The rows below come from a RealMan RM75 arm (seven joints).
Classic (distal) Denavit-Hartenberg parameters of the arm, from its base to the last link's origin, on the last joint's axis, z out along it. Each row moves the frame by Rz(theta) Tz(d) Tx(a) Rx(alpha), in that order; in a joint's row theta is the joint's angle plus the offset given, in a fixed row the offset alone. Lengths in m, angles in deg.
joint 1: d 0.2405; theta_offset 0; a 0; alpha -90
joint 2: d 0; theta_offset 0; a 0; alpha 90
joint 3: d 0.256; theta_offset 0; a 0; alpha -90
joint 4: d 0; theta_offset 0; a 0; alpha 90
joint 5: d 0.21; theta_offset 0; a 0; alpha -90
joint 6: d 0; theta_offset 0; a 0; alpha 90
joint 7: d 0.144; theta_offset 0; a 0; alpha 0
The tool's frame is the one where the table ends.
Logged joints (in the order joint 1, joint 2, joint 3, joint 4, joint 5, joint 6, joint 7), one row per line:
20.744, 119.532, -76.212, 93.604, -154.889, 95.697, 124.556
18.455, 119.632, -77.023, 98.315, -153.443, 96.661, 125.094
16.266, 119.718, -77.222, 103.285, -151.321, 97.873, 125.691
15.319, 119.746, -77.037, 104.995, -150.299, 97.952, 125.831
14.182, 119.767, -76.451, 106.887, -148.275, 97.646, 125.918
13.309, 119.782, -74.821, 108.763, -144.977, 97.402, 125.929
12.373, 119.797, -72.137, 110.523, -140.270, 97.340, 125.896
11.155, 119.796, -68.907, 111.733, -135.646, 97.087, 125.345
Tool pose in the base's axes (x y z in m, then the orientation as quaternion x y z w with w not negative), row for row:
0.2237, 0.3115, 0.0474, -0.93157, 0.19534, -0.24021, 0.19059
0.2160, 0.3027, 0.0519, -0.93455, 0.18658, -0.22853, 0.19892
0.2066, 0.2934, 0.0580, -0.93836, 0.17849, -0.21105, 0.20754
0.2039, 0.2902, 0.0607, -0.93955, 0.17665, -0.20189, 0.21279
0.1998, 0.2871, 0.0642, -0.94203, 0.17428, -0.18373, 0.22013
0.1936, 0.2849, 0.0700, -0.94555, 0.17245, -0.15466, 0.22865
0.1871, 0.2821, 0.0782, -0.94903, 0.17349, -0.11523, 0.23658
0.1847, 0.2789, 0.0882, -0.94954, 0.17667, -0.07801, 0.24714
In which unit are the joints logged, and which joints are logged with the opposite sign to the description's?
The joints are logged in degrees. Opposite sign: joint 4, joint 6.
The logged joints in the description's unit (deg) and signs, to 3 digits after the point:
20.744, 119.532, -76.212, -93.604, -154.889, -95.697, 124.556
18.455, 119.632, -77.023, -98.315, -153.443, -96.661, 125.094
16.266, 119.718, -77.222, -103.285, -151.321, -97.873, 125.691
15.319, 119.746, -77.037, -104.995, -150.299, -97.952, 125.831
14.182, 119.767, -76.451, -106.887, -148.275, -97.646, 125.918
13.309, 119.782, -74.821, -108.763, -144.977, -97.402, 125.929
12.373, 119.797, -72.137, -110.523, -140.270, -97.340, 125.896
11.155, 119.796, -68.907, -111.733, -135.646, -97.087, 125.345

